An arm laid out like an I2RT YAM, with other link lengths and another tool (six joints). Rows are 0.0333 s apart.
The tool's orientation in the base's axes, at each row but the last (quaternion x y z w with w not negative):
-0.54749 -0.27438 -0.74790 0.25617
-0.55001 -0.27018 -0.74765 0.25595
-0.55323 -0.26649 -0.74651 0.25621
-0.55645 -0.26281 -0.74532 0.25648
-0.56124 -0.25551 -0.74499 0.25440
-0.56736 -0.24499 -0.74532 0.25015
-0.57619 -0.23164 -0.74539 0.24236
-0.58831 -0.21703 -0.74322 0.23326
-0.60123 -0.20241 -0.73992 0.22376
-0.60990 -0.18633 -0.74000 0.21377
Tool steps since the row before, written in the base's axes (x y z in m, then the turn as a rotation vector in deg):
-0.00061 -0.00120 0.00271 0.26 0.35 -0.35
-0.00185 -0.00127 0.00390 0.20 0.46 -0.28
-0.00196 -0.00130 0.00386 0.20 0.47 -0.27
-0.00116 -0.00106 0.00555 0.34 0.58 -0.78
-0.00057 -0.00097 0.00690 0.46 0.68 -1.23
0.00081 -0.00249 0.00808 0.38 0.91 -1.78
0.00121 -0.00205 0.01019 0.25 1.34 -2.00
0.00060 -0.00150 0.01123 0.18 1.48 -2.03
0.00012 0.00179 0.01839 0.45 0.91 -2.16
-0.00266 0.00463 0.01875 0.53 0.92 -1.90
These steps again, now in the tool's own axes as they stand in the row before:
0.00286 0.00080 -0.00057 -0.43 -0.12 0.33
0.00434 0.00014 -0.00117 -0.36 -0.23 0.38
0.00433 0.00006 -0.00129 -0.35 -0.24 0.39
0.00574 0.00058 -0.00018 -0.89 -0.28 0.44
0.00689 0.00099 0.00060 -1.36 -0.31 0.48
0.00787 0.00306 0.00088 -1.90 -0.58 0.45
0.00983 0.00302 0.00195 -2.12 -1.01 0.57
0.01098 0.00210 0.00197 -2.15 -1.17 0.59
0.01785 -0.00083 0.00470 -2.28 -0.55 0.46
0.01844 -0.00505 0.00379 -2.04 -0.51 0.58

